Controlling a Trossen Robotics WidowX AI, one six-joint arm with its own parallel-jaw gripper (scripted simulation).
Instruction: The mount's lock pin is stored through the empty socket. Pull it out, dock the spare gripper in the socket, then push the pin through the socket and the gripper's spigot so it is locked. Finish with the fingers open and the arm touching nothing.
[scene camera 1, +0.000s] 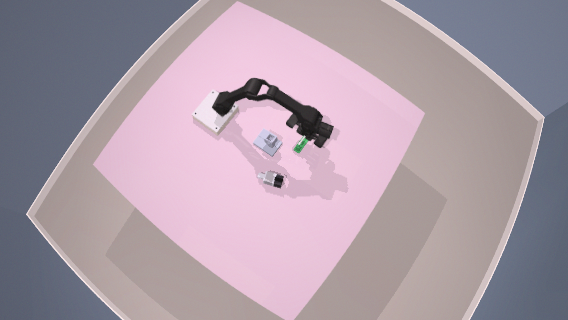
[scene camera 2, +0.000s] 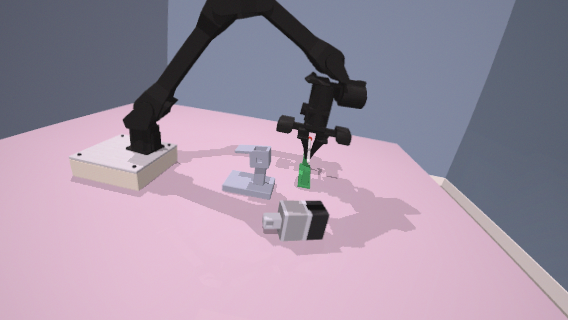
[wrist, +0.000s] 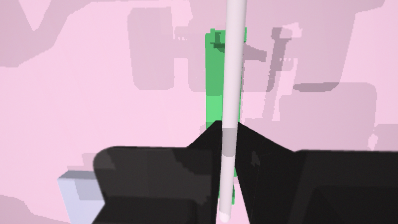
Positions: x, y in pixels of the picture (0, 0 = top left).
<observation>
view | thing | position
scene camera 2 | my gripper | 307, 158
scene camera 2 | spare gripper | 296, 220
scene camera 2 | mount socket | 258, 185
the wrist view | my gripper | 225, 126
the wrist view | green see-through block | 215, 40
</observation>
